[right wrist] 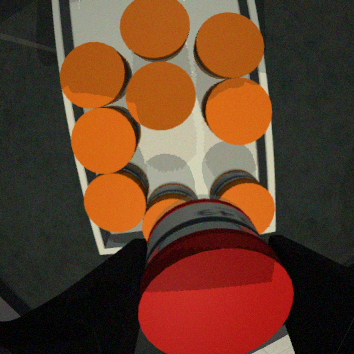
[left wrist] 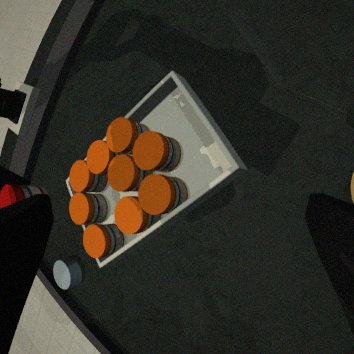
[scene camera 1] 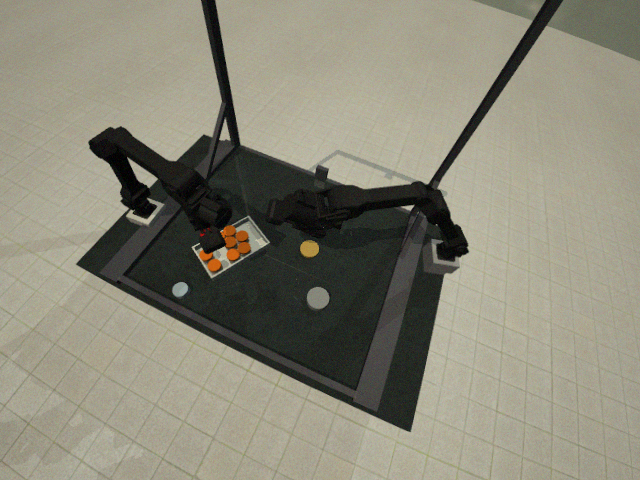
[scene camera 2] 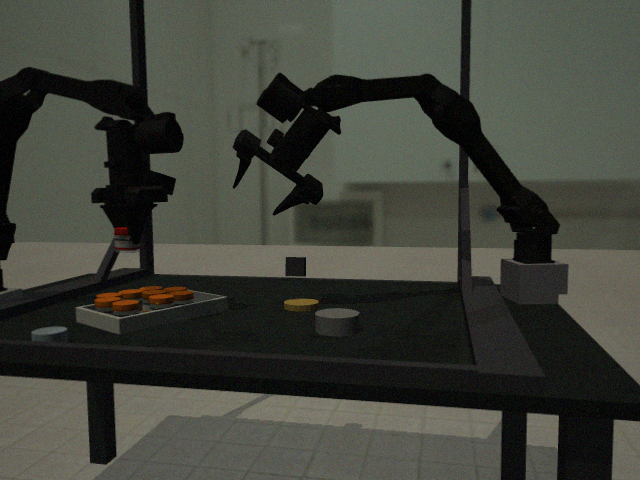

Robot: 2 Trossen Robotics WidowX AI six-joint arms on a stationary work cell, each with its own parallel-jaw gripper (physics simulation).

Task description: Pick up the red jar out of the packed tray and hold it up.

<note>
In view: my left gripper (scene camera 2: 253, 201), my right gripper (scene camera 2: 130, 243) and a red jar (right wrist: 208, 274).
My left gripper is seen too in the left wrist view (left wrist: 181, 207). My right gripper shows as well in the right wrist view (right wrist: 208, 249) and in scene camera 1 (scene camera 1: 211, 237).
</note>
